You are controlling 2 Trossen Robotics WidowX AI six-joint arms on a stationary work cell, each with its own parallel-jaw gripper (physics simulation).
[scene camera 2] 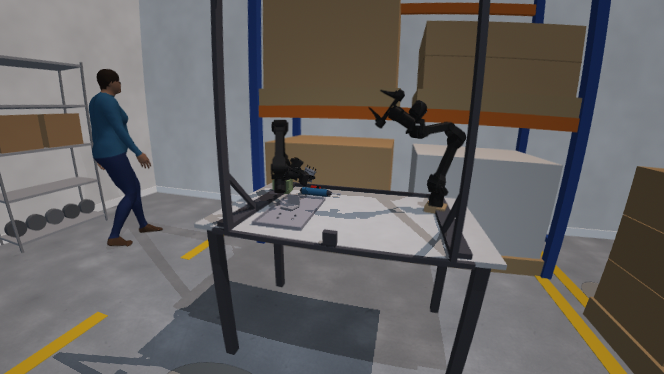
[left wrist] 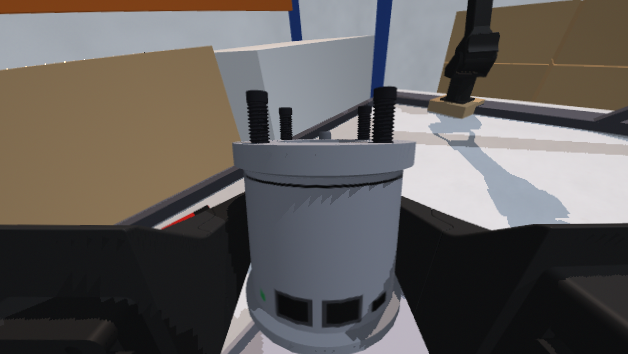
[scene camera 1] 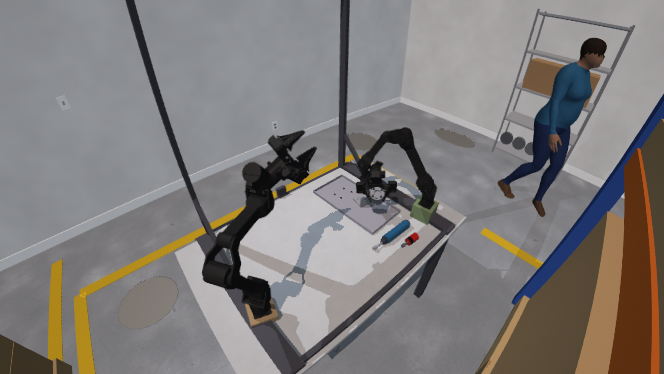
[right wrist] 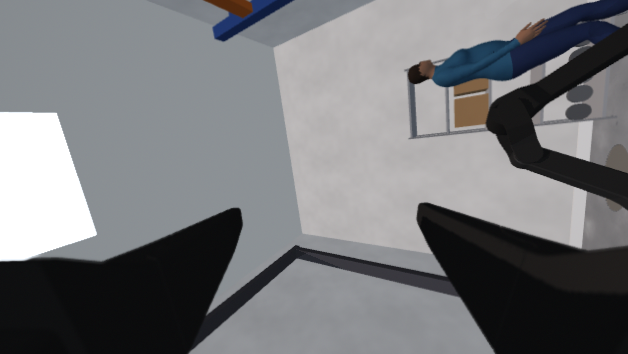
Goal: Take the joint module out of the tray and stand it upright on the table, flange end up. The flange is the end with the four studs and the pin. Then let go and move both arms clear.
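Frame: origin at the left arm's base, x right, y back, z down, level; centimetres.
Seen in the pictures: left gripper, fingertip midpoint: [scene camera 2: 312, 175] [left wrist: 318, 194] [scene camera 1: 377, 201]; right gripper, fingertip midpoint: [scene camera 2: 374, 98] [scene camera 1: 310, 139] [right wrist: 328, 213]; left arm's base, origin of the base link: [scene camera 1: 426, 203]; right arm's base, origin of the base link: [scene camera 2: 436, 204] [left wrist: 456, 99] [scene camera 1: 260, 308].
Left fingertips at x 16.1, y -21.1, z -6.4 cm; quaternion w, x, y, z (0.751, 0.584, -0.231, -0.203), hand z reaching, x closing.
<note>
Pixels of each thing's top centre, then the offset from my left fingertips to it. "spot": a spot on its surface instead. Level surfaces: height alone.
- joint module, middle of its top: [left wrist: 313, 82] [scene camera 1: 378, 188] [scene camera 2: 309, 165] dx +1.4, dy +1.7, dz -5.9 cm
- tray, middle of its top: [scene camera 2: 293, 207] [scene camera 1: 355, 199] dx +16.2, dy +6.8, dz +12.5 cm
- table, its level: dz +14.1 cm
- blue tool, surface spot: [scene camera 1: 396, 232] spot: dx -12.6, dy -1.2, dz +10.4 cm
- small red tool, middle of its top: [left wrist: 202, 210] [scene camera 1: 409, 238] dx -19.2, dy -0.3, dz +10.7 cm
The joint module [scene camera 1: 377, 194] [scene camera 2: 310, 173] [left wrist: 324, 250] is a grey cylinder with black studs. My left gripper [scene camera 2: 306, 176] [left wrist: 318, 194] is shut on its body and holds it above the tray [scene camera 1: 370, 222] [scene camera 2: 265, 220]. The studs point mostly upward in the left wrist view, where the flange shows nearly edge-on; the module seems to lean somewhat. Its lower end is partly cut off there. The flange face shows towards scene camera 1. My right gripper [scene camera 1: 309, 140] [scene camera 2: 376, 99] [right wrist: 328, 213] is open and empty, raised high away from the module.
On the table [scene camera 1: 280, 225] [scene camera 2: 380, 230], a blue tool [scene camera 1: 396, 232] [scene camera 2: 314, 191] and a small red tool [scene camera 1: 412, 239] lie beside the tray. Dark frame posts [scene camera 1: 344, 75] [scene camera 2: 218, 100] rise at the table's edges. A person [scene camera 1: 567, 95] [scene camera 2: 107, 130] walks beyond the table.
</note>
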